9 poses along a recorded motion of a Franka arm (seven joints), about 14 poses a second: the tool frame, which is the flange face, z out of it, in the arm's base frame.
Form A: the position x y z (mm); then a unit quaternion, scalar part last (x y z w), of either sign.
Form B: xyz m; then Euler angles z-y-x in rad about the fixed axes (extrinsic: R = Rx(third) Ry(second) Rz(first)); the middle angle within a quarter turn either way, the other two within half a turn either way. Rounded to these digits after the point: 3 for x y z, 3 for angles.
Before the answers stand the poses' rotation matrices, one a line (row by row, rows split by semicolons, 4 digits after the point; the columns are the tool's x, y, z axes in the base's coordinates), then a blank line. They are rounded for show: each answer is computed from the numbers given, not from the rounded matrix.
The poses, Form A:
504 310 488 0.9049 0.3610 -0.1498 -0.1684
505 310 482 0.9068 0.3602 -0.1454 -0.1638
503 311 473 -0.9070 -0.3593 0.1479 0.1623
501 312 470 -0.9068 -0.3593 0.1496 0.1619
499 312 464 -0.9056 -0.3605 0.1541 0.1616
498 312 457 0.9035 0.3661 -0.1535 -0.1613
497 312 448 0.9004 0.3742 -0.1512 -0.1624
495 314 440 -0.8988 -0.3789 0.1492 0.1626
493 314 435 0.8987 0.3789 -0.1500 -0.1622
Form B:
0.6945 0.6029 -0.3927; 0.7038 -0.6826 0.1966; -0.1495 -0.4129 -0.8984
0.6982 0.6056 -0.3817; 0.7009 -0.6869 0.1923; -0.1457 -0.4018 -0.9041
0.6980 0.6038 -0.3849; 0.6998 -0.6891 0.1881; -0.1517 -0.4007 -0.9036
0.6970 0.6032 -0.3877; 0.7001 -0.6894 0.1861; -0.1550 -0.4011 -0.9028
0.6926 0.6032 -0.3956; 0.7028 -0.6878 0.1816; -0.1626 -0.4038 -0.9003
0.6848 0.6121 -0.3955; 0.7111 -0.6799 0.1791; -0.1593 -0.4039 -0.9008
0.6742 0.6248 -0.3938; 0.7230 -0.6672 0.1793; -0.1507 -0.4056 -0.9015
0.6684 0.6325 -0.3914; 0.7296 -0.6600 0.1792; -0.1450 -0.4053 -0.9026
0.6679 0.6324 -0.3925; 0.7297 -0.6603 0.1779; -0.1467 -0.4052 -0.9024

0.504 0.310 0.488 -0.715 -0.404 -2.926
0.505 0.310 0.482 -0.714 -0.392 -2.932
0.503 0.311 0.473 -0.713 -0.395 -2.936
0.501 0.312 0.470 -0.713 -0.398 -2.938
0.499 0.312 0.464 -0.717 -0.407 -2.943
0.498 0.312 0.457 -0.729 -0.407 -2.945
0.497 0.312 0.448 -0.747 -0.405 -2.945
0.495 0.314 0.440 -0.758 -0.402 -2.946
0.493 0.314 0.435 -0.758 -0.403 -2.947

